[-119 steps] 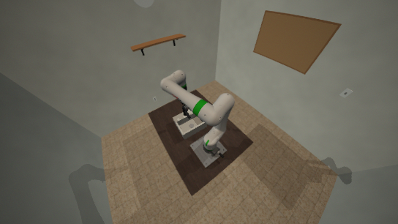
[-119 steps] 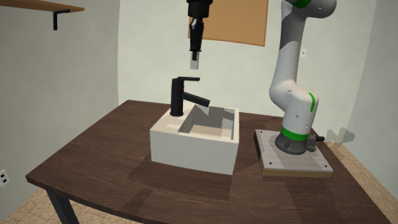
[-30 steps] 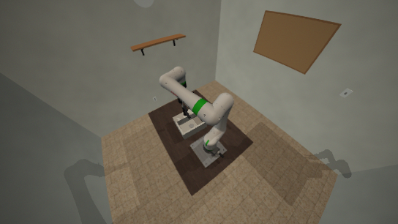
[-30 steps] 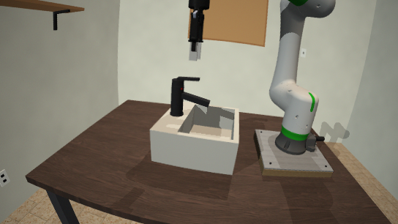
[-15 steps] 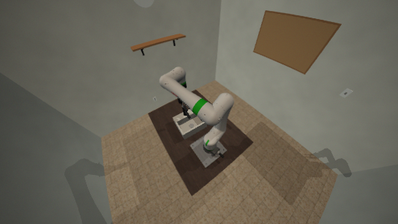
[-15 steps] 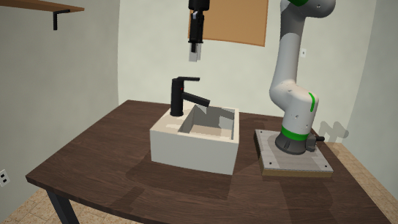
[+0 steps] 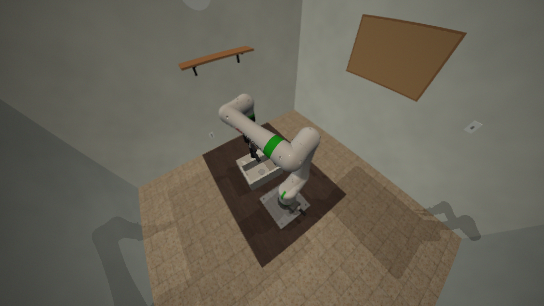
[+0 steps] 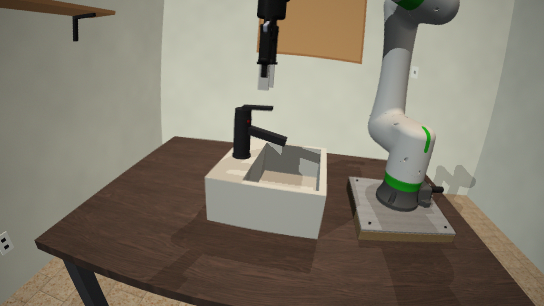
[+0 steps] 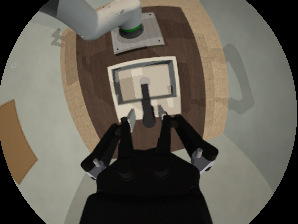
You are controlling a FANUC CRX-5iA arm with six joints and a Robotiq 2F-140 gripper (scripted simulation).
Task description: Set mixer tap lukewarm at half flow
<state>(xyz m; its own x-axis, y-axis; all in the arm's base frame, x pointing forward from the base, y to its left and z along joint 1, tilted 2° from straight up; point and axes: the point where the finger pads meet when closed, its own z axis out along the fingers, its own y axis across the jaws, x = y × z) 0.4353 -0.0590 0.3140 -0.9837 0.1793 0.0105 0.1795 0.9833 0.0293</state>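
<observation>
Right now my hand is 80 mm above the lever and 20 mm short of it. Round my hand: black mixer tap (130 mm below, 40 mm ahead, 10 mm to the right); then white sink basin (320 mm below, 60 mm behind, 10 mm to the left).
</observation>
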